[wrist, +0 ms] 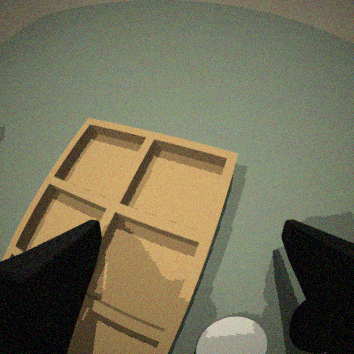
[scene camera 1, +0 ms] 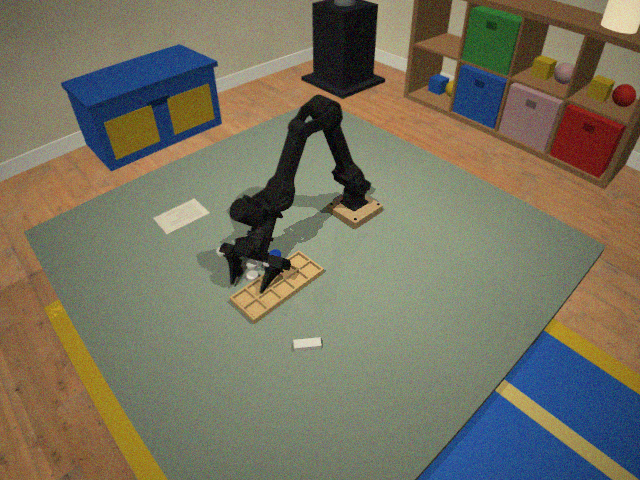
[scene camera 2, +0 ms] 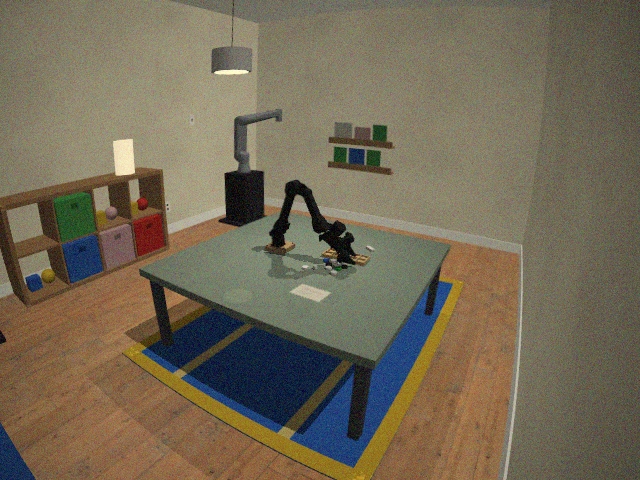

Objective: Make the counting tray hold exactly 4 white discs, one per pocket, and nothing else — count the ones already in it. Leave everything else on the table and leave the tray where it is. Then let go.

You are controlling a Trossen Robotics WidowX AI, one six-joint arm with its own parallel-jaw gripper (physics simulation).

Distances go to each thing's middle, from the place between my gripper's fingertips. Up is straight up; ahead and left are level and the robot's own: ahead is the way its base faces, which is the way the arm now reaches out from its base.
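Counting from my hand, I find the wooden counting tray (scene camera 1: 254, 305) 40 mm to the left of it, 10 mm below it and 70 mm behind it.
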